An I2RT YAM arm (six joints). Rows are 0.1 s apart.
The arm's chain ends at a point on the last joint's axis. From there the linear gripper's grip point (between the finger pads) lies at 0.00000 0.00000 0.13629 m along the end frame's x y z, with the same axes.
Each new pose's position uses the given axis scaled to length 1; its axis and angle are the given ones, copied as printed.
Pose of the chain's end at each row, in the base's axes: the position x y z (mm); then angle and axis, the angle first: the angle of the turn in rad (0 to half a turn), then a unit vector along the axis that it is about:
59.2 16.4 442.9 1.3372 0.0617 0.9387 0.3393
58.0 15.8 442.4 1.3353 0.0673 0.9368 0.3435
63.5 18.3 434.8 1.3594 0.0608 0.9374 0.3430
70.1 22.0 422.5 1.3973 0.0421 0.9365 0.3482
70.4 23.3 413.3 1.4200 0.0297 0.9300 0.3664
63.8 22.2 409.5 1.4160 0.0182 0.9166 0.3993
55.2 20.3 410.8 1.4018 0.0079 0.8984 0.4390
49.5 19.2 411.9 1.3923 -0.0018 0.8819 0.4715
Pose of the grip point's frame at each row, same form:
185.8 41.6 486.5 1.3372 0.0617 0.9387 0.3393
184.6 40.5 486.5 1.3353 0.0673 0.9368 0.3435
190.7 44.8 476.1 1.3594 0.0608 0.9374 0.3430
197.5 53.1 459.7 1.3973 0.0421 0.9365 0.3482
197.0 58.8 449.3 1.4200 0.0297 0.9300 0.3664
188.1 61.9 448.9 1.4160 0.0182 0.9166 0.3993
176.3 64.0 455.6 1.4018 0.0079 0.8984 0.4390
167.7 66.0 461.0 1.3923 -0.0018 0.8819 0.4715

